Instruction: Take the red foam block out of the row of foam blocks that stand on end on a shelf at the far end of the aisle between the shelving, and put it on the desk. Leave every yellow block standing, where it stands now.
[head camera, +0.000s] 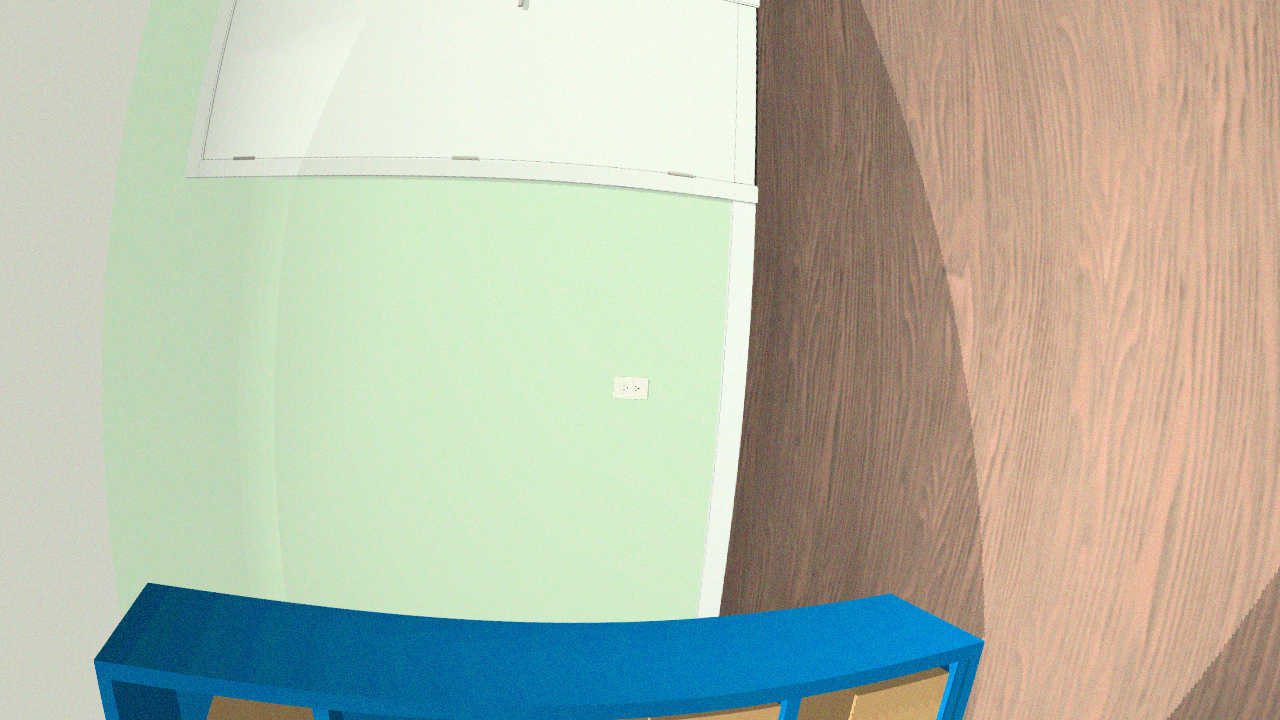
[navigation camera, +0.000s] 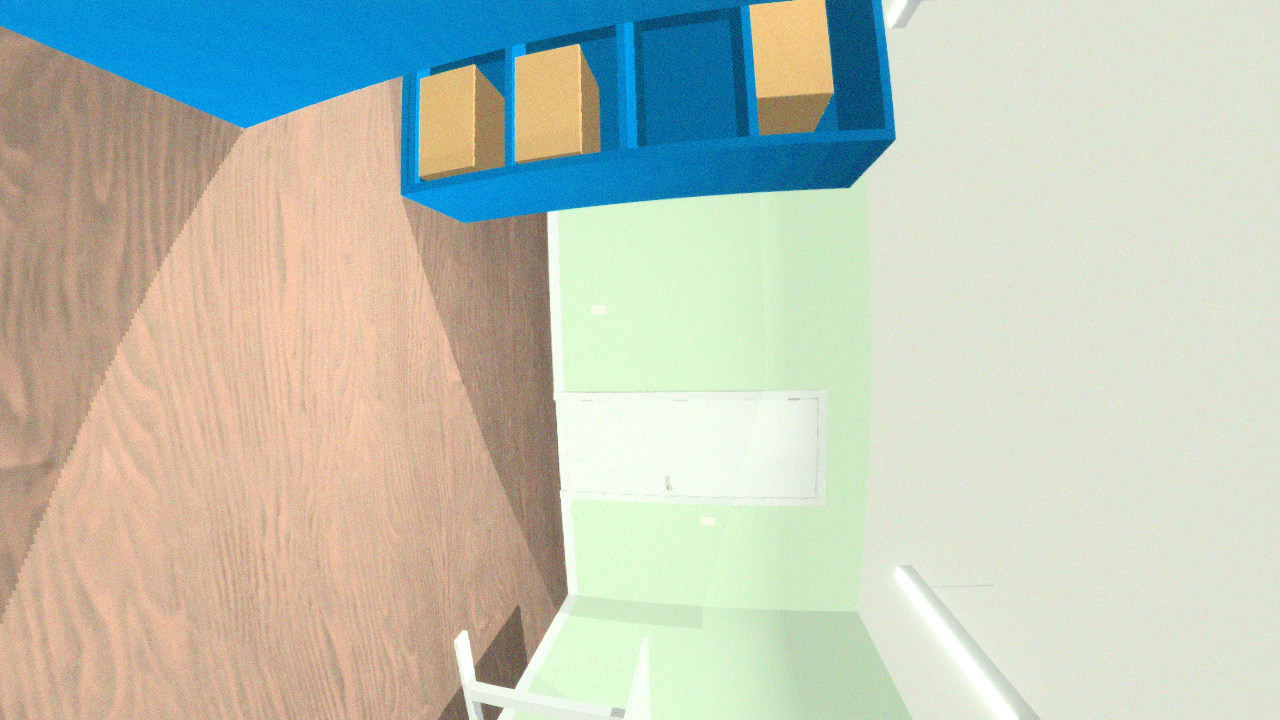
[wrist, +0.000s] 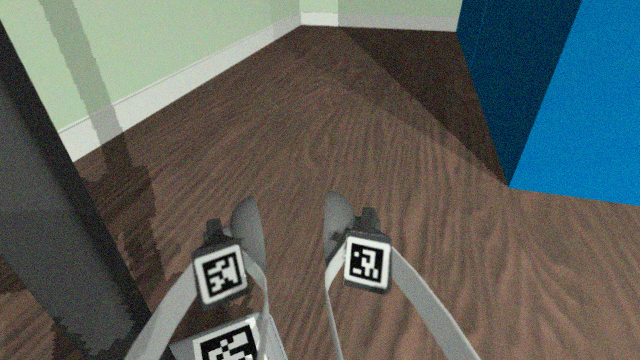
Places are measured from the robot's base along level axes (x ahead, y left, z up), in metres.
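Pixels of known places: gripper, fingertip midpoint: (wrist: 293, 219).
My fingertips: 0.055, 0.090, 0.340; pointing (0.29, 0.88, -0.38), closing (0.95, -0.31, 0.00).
Note:
Behind a point stands the place of what it marks, as x, y, z.
My gripper (wrist: 293, 219) {0.055, 0.090, 0.340} is open in the wrist view, with bare air between its two fingertips, above the wood floor. The red foam block and the yellow blocks do not show in these views. Blue shelving (head camera: 537, 658) {1.679, -0.481, 0.975} (navigation camera: 662, 170) {1.599, -0.416, 1.096} shows along the bottom of the head view and the top of the navigation view; in the wrist view a blue shelving side (wrist: 590, 125) {0.750, 0.280, 0.174} stands to the right of the gripper. A white frame (navigation camera: 546, 701) {0.060, -2.282, 0.453} is cut off at the bottom of the navigation view; I cannot tell if it is the desk.
Tan boxes (navigation camera: 447, 120) {1.699, -0.117, 0.223} (head camera: 904, 698) {1.586, -0.255, 0.204} sit in the shelving's compartments. A nearer blue unit (navigation camera: 268, 44) {0.878, 0.175, 0.395} fills the navigation view's top left. A white door (head camera: 519, 89) {1.819, -2.403, 0.872} (navigation camera: 689, 447) {1.750, -2.485, 1.084} is in the green wall. A dark post (wrist: 50, 225) stands left of the gripper.

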